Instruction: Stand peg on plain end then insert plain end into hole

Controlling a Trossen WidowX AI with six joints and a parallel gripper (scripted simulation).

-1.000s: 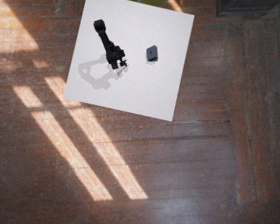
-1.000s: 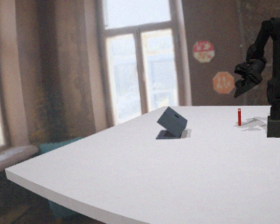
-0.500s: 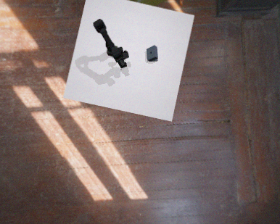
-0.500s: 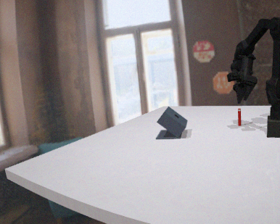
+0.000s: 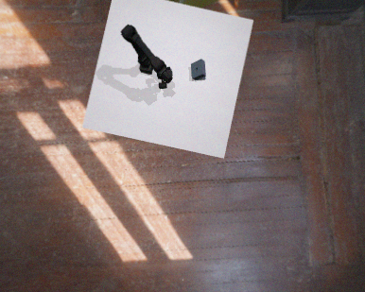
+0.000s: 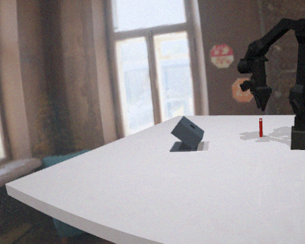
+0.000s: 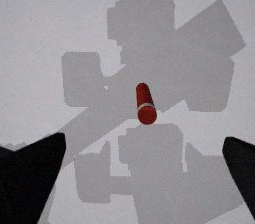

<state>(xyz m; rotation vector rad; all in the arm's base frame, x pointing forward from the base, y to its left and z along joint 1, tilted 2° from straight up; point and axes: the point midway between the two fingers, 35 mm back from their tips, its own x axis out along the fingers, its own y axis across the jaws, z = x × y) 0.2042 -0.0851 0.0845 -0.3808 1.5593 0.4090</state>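
The peg lies 60 mm below my gripper tip. Also, from my gripper tip: panel: 230 mm ahead, 220 mm to the left, 60 mm below.
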